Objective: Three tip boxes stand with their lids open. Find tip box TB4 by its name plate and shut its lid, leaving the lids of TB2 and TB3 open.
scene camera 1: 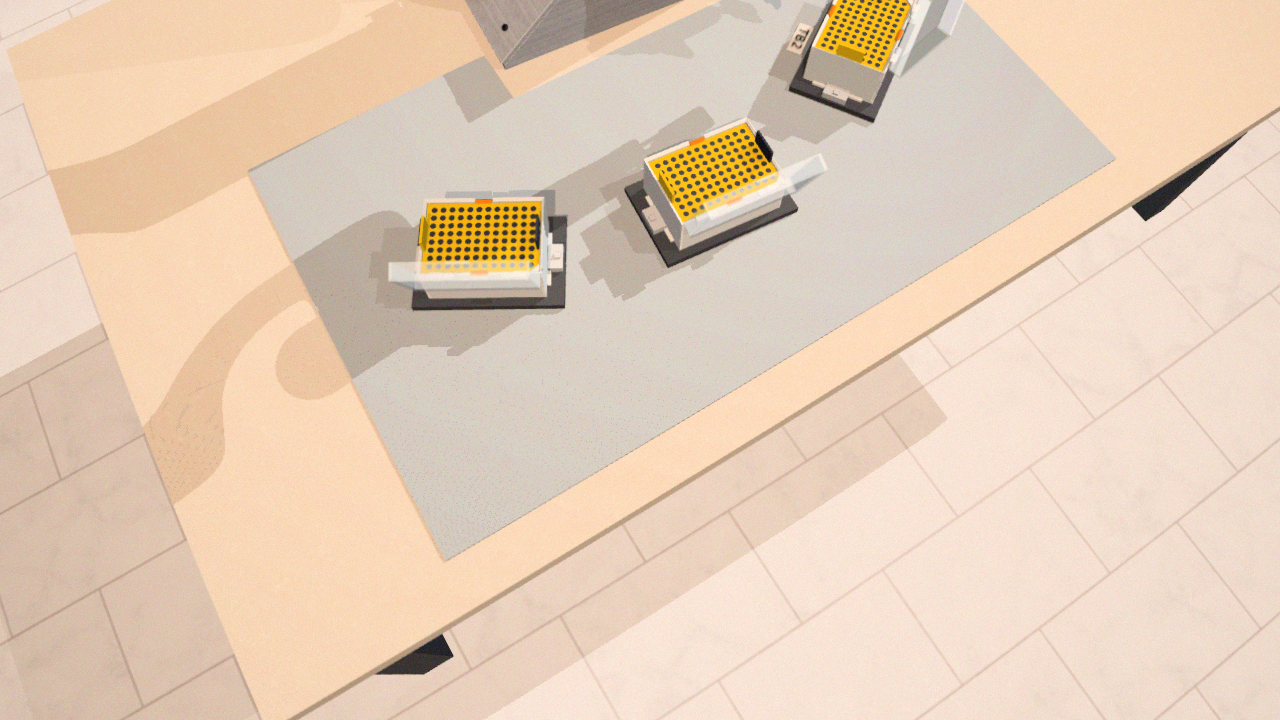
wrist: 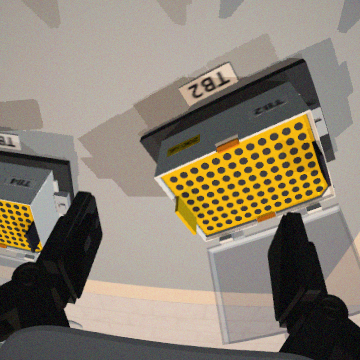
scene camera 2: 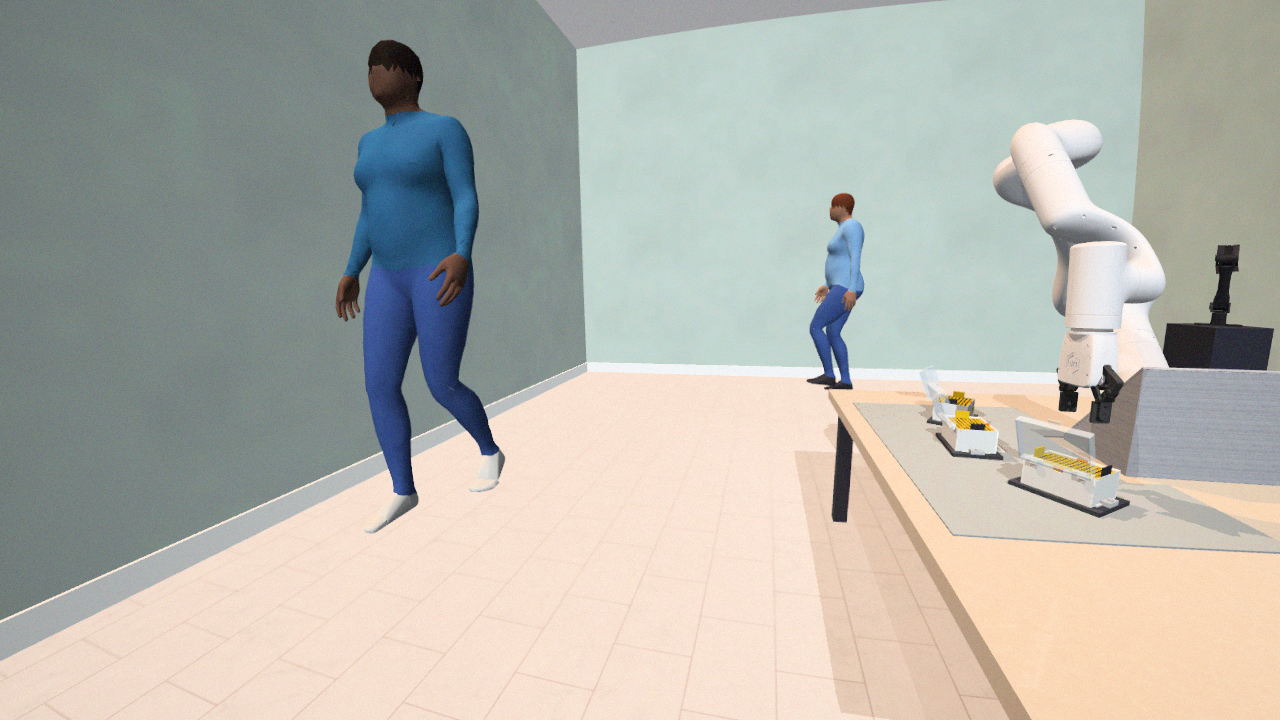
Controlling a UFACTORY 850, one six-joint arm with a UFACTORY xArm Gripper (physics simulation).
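Observation:
TB2 [scene camera 1: 859,35] [scene camera 2: 1069,474] [wrist: 245,180] has a readable name plate [wrist: 209,82] and its clear lid [wrist: 247,295] [scene camera 2: 1056,436] is open. The box beside it [scene camera 1: 713,170] [scene camera 2: 971,438] [wrist: 14,220] seems to be TB4 by its blurred front lettering. Its lid [scene camera 1: 810,171] is open; its plate is cut off in the wrist view. The third box [scene camera 1: 481,237] [scene camera 2: 961,400], apparently TB3, has its lid [scene camera 1: 402,274] [scene camera 2: 930,386] open; no label shows. My gripper [scene camera 2: 1084,411] [wrist: 185,223] is open and empty above the table near TB2, one finger overlapping its lid in the wrist view.
The boxes stand on a grey mat [scene camera 1: 554,402] [scene camera 2: 984,514] on a wooden table [scene camera 1: 223,573] [scene camera 2: 1118,617]. A grey block [scene camera 1: 572,31] [scene camera 2: 1203,425] stands beside the mat. Two people [scene camera 2: 416,197] [scene camera 2: 841,255] are on the floor away from the table.

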